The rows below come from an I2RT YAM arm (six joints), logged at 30 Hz.
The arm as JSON. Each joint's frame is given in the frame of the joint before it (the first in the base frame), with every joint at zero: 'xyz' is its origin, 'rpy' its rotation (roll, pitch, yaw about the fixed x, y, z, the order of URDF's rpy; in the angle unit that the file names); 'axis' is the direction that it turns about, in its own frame. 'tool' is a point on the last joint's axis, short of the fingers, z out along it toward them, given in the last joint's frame.
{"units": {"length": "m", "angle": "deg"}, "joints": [
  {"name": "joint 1", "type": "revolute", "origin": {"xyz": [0.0, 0.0, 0.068], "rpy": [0.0, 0.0, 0.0]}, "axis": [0.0, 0.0, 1.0]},
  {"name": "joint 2", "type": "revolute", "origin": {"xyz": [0.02, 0.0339, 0.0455], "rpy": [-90.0, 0.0, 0.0]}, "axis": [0.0, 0.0, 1.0]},
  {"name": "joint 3", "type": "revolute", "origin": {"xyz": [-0.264, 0.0, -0.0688], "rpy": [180.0, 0.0, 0.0]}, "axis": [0.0, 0.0, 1.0]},
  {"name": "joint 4", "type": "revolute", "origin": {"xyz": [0.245, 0.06, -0.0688], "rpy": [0.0, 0.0, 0.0]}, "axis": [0.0, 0.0, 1.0]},
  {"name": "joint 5", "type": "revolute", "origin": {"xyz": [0.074, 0.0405, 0.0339], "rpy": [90.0, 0.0, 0.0]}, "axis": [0.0, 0.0, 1.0]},
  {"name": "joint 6", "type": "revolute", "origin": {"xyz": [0.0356, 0.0, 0.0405], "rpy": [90.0, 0.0, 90.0]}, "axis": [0.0, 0.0, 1.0]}
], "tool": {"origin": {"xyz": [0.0, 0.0, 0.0], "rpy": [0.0, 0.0, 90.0]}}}
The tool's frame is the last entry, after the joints.
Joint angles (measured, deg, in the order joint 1, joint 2, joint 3, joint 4, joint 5, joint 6), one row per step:
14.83 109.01 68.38 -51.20 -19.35 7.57
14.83 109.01 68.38 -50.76 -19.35 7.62
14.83 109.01 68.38 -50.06 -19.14 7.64
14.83 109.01 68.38 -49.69 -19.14 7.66
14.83 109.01 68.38 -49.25 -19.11 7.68
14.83 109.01 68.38 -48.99 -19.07 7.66
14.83 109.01 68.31 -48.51 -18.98 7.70
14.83 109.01 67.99 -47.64 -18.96 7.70
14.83 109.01 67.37 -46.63 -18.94 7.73
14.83 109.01 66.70 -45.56 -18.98 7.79
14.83 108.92 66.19 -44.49 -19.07 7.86
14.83 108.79 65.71 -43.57 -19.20 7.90
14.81 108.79 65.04 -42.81 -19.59 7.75
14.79 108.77 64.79 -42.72 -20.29 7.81
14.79 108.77 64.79 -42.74 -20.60 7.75
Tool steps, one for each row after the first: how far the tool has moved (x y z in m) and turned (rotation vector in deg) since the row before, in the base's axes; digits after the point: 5 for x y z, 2 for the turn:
0.00080 0.00021 -0.00002 0.11 -0.41 -0.05
0.00130 0.00022 -0.00007 -0.03 -0.72 -0.02
0.00067 0.00018 -0.00001 0.09 -0.35 -0.02
0.00080 0.00019 -0.00001 0.08 -0.43 -0.02
0.00048 0.00010 -0.00001 0.03 -0.27 0.02
0.00062 0.00011 -0.00029 0.01 -0.41 -0.04
0.00038 0.00009 -0.00124 0.12 -0.54 0.00
-0.00051 -0.00015 -0.00240 0.08 -0.37 -0.03
-0.00063 -0.00014 -0.00257 0.14 -0.36 -0.06
-0.00007 0.00004 -0.00142 0.25 -0.58 -0.06
-0.00026 0.00001 -0.00107 0.27 -0.50 -0.03
-0.00128 -0.00022 -0.00247 0.40 -0.04 0.14
-0.00091 0.00006 -0.00071 0.64 0.33 -0.04
-0.00009 0.00016 0.00007 0.30 0.08 0.07

